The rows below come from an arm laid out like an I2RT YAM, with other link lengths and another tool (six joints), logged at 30 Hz.
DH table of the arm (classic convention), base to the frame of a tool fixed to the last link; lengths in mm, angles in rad. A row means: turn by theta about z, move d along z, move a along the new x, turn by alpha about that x. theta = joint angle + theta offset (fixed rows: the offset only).
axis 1: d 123.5, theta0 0, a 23.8, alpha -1.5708
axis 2: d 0, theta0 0, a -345.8, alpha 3.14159
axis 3: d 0, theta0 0.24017, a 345.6, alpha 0
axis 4: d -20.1, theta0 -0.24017, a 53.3, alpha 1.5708
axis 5: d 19, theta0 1.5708, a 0, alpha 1.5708
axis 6: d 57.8, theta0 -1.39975, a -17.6, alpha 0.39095
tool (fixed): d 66.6, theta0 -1.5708, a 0, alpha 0
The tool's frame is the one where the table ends.
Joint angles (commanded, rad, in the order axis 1, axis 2, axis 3, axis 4, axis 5, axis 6), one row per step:
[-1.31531 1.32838 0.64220 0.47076 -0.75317 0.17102]
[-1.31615 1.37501 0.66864 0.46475 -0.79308 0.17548]
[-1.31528 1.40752 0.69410 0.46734 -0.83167 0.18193]
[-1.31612 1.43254 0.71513 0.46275 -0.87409 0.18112]
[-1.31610 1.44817 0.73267 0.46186 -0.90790 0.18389]
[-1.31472 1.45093 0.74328 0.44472 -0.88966 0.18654]
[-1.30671 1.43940 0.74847 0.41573 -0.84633 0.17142]
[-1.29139 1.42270 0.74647 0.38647 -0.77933 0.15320]
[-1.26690 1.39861 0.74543 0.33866 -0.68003 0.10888]
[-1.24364 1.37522 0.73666 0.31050 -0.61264 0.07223]
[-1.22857 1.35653 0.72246 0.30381 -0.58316 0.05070]
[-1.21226 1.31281 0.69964 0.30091 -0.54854 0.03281]
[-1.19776 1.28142 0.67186 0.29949 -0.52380 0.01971]
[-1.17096 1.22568 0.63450 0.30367 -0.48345 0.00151]
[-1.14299 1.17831 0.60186 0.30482 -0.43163 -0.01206]
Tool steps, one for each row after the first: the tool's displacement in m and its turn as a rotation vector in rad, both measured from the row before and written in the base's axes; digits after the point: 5 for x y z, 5 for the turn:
[0.00407 -0.00650 -0.00453 0.03143 -0.00436 0.03731]
[0.00402 -0.00474 0.00057 0.01228 -0.01087 0.03725]
[0.00276 -0.00245 0.00035 0.01023 -0.00766 0.04039]
[0.00223 -0.00155 0.00242 0.00366 -0.00957 0.03231]
[0.00051 -0.00348 0.00122 0.01022 0.00584 -0.01668]
[0.00102 -0.00125 0.00176 -0.00468 0.02042 -0.03116]
[0.00188 -0.00001 -0.00025 -0.00697 0.02993 -0.04553]
[0.00231 0.00069 -0.00108 -0.02218 0.05712 -0.06047]
[0.00230 0.00455 -0.00150 -0.02334 0.04397 -0.03144]
[0.00141 0.00588 -0.00164 -0.01803 0.02165 -0.00707]
[-0.00034 0.01010 0.00387 -0.03458 0.01426 -0.01177]
[-0.00041 0.00990 -0.00252 -0.01484 0.01391 -0.00560]
[0.00025 0.01526 0.00133 -0.03925 0.01330 -0.00707]
[-0.00002 0.01235 -0.00049 -0.03048 0.01501 -0.01848]

